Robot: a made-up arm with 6 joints.
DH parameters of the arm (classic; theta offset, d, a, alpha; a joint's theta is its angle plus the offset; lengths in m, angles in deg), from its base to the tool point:
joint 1: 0 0.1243 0 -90
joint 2: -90 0 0.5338 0
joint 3: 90 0.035 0 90
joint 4: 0 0.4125 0 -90
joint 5: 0 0 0 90
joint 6: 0 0.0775 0 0
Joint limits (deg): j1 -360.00..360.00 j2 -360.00..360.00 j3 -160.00..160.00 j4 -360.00..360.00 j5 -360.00..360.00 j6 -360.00..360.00
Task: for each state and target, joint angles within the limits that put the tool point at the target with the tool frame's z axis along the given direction. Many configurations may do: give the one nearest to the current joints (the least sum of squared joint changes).
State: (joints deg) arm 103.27 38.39 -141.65 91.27 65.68 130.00
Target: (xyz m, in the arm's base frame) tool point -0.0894 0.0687 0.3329 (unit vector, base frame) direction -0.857 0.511 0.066
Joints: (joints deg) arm 57.57 47.52 -159.89 85.88 89.94 130.00
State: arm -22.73 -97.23 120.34 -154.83 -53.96 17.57
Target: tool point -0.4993 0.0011 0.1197 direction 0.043 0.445 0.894
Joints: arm 7.79 -144.94 116.59 -139.81 -42.42 17.57
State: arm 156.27 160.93 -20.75 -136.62 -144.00 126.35
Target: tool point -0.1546 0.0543 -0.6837 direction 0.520 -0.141 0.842
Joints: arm 151.69 183.28 -37.68 -109.27 -187.46 126.35
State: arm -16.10 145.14 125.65 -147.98 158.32 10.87
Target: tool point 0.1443 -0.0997 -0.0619 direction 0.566 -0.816 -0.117
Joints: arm -39.07 106.24 159.89 -123.21 160.68 10.87
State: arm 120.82 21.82 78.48 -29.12 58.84 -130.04
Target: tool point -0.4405 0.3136 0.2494 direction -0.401 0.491 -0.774
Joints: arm 141.99 23.59 113.91 -64.41 8.92 -130.04
